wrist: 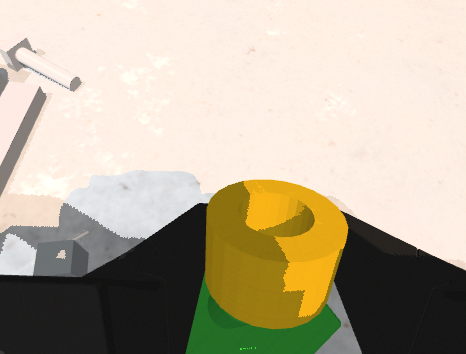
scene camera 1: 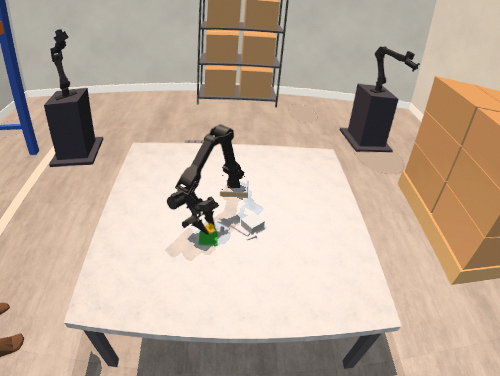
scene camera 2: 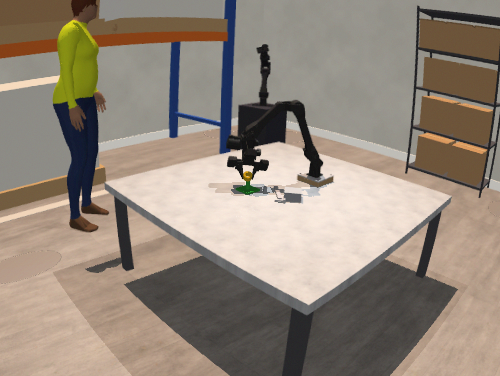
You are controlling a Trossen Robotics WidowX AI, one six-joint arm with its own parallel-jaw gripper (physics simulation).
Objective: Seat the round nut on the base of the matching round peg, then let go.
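The round nut (scene camera 1: 210,228) (scene camera 2: 247,176) (wrist: 240,275) is a thick yellow-orange ring. My gripper (scene camera 1: 210,229) (scene camera 2: 248,176) (wrist: 265,217) is shut on it, with one black finger on each side. The nut is held above the green base (scene camera 1: 206,239) (scene camera 2: 245,190) (wrist: 265,339), slightly tilted in the wrist view. In scene camera 2 the green peg (scene camera 2: 248,184) rises from the base to just under the nut. No green shows in the nut's hole in the wrist view. The peg's top is hidden, so I cannot tell whether it enters the hole.
A grey block (scene camera 1: 252,224) (scene camera 2: 293,197) lies right of the green base in scene camera 1. A pale rod (wrist: 47,69) lies at the wrist view's upper left. A small grey block (wrist: 52,260) is near the left finger. The arm's mount (scene camera 1: 234,193) (scene camera 2: 315,180) stands behind.
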